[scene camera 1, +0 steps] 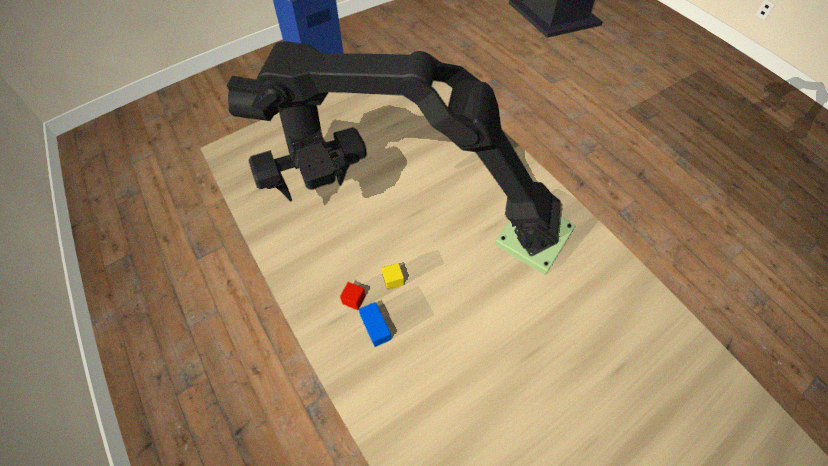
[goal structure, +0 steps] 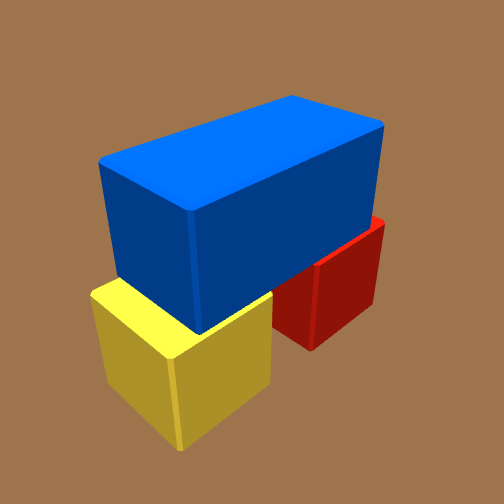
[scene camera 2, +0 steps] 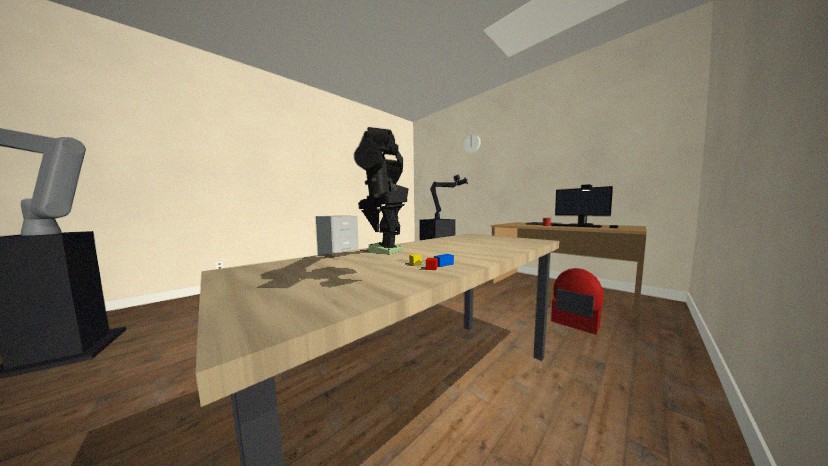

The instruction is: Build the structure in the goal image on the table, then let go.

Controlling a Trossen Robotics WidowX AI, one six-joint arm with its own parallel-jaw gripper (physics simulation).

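Places are measured from the arm's base along level axes (x ahead, y left, z up), in millimetres.
Pixels of known places: gripper, fingertip midpoint: (scene camera 1: pixel 315 191) (scene camera 2: pixel 384 232); arm's base, origin of the base link: (scene camera 1: pixel 535 236) (scene camera 2: pixel 387 245).
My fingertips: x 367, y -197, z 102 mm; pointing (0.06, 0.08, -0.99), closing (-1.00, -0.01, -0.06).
Observation:
Ahead of a thing's pixels: the offset from my fingertips to its middle. Level surfaces: height alone.
A blue block @(dx -14, dy +231, dz -113 mm) (scene camera 1: pixel 375 324) (scene camera 2: pixel 444 260), longer than the others, lies flat on the table @(dz -129 mm) (scene camera 1: pixel 521 370) (scene camera 2: pixel 278 324). A red cube @(dx +2, dy +165, dz -113 mm) (scene camera 1: pixel 352 295) (scene camera 2: pixel 431 263) sits at one end of the blue block, very close to it; I cannot tell whether they touch. A yellow cube @(dx -80, dy +157, dz -113 mm) (scene camera 1: pixel 392 275) (scene camera 2: pixel 415 259) sits apart from both, nearer the arm's base. My gripper (scene camera 1: pixel 315 191) is open and empty, raised above the table's far left part in scene camera 1, well away from the blocks. In scene camera 2 its fingers are hard to make out against the dark arm.
The arm's light green base plate (scene camera 1: pixel 546 265) (scene camera 2: pixel 385 248) is at the table's long edge. The arm's shadow falls on the table below the gripper. A blue cabinet (scene camera 1: pixel 309 26) stands beyond the table. A desk (scene camera 2: pixel 579 229) and a red object (scene camera 2: pixel 578 283) are off to the side.

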